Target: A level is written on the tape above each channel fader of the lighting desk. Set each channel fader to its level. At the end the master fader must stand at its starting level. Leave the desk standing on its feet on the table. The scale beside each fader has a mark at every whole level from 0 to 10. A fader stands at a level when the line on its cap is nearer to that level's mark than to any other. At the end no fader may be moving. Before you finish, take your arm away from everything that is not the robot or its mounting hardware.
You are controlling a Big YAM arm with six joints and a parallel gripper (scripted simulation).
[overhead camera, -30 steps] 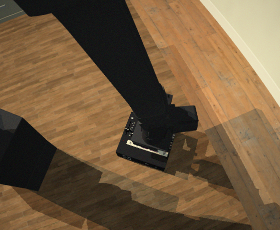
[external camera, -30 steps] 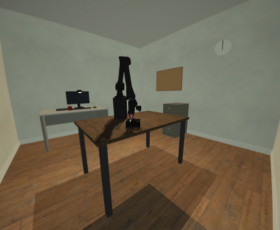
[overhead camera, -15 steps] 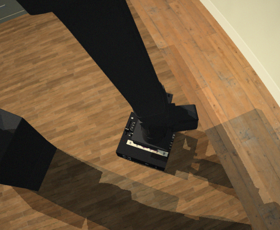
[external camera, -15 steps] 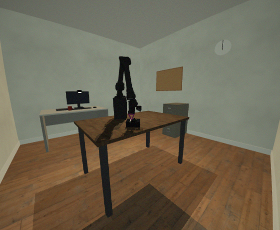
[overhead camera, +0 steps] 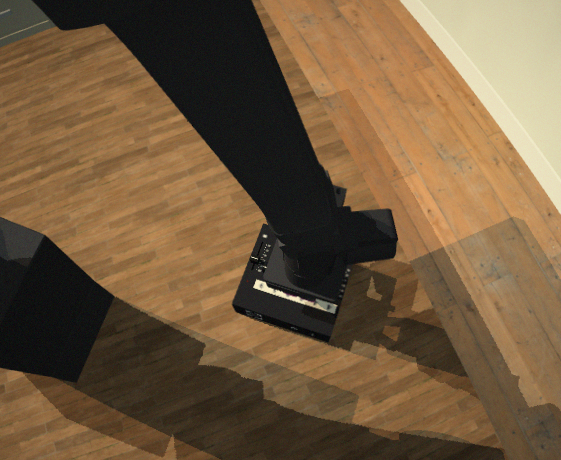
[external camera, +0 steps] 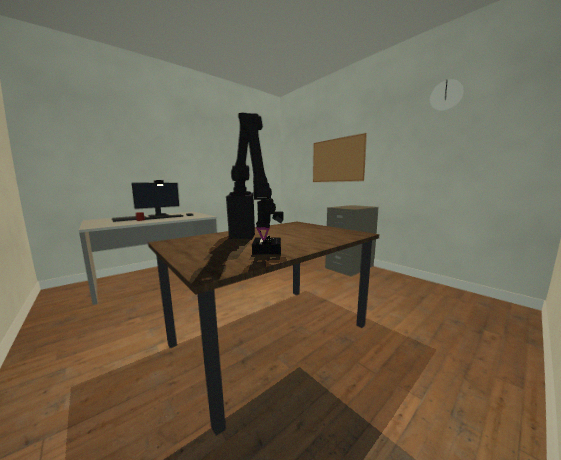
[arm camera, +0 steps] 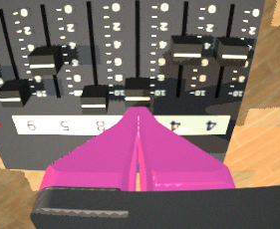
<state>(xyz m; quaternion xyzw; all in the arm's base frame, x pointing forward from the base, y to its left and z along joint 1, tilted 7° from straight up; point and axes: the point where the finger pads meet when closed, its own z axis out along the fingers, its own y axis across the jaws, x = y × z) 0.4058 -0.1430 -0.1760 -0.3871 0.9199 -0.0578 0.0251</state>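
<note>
The channel 3 fader cap lies 10 mm to the left of my hand, 10 mm below it and 10 mm ahead of it. The rest, counted from my hand: channel 2 fader cap: 40 mm ahead, 10 mm to the left, 10 mm below; then channel 5 fader cap: 50 mm to the left, 10 mm below, 10 mm behind; then channel 4 fader: 20 mm to the left, 10 mm below, 10 mm behind.
</note>
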